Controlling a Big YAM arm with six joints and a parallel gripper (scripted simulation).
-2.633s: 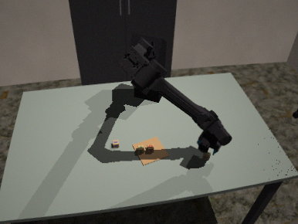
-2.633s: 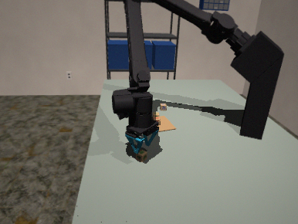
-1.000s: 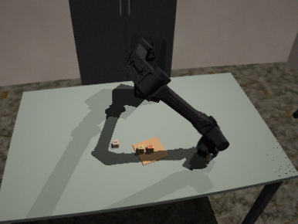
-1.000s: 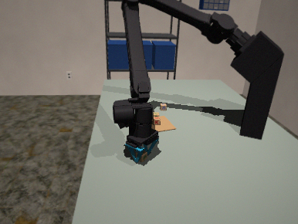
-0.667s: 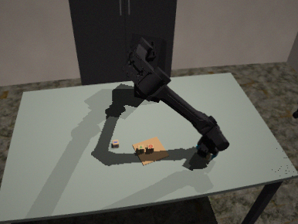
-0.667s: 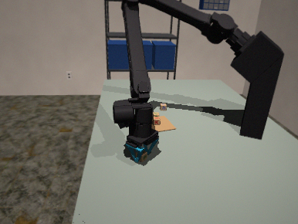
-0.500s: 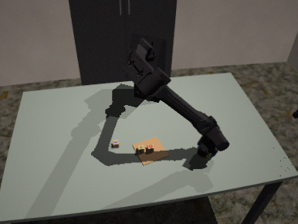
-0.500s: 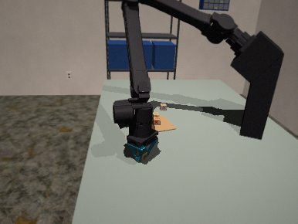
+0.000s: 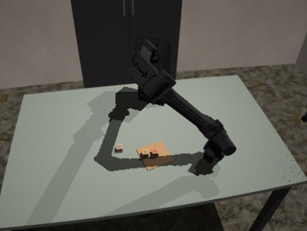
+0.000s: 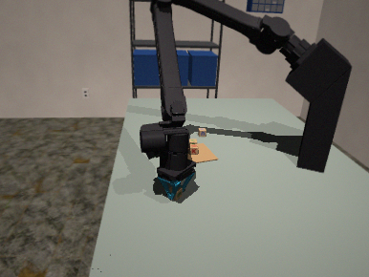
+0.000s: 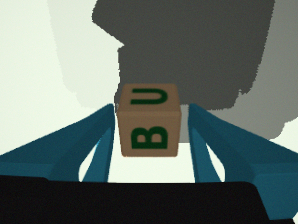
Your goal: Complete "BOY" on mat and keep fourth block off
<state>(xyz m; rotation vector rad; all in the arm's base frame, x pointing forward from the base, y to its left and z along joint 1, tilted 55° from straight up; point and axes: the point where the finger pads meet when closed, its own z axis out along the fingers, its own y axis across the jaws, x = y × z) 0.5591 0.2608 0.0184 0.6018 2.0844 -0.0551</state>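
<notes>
The wooden block is right at my hand. Also, from my hand: orange mat (26 cm to the right, 10 cm behind, 1 cm below).
</notes>
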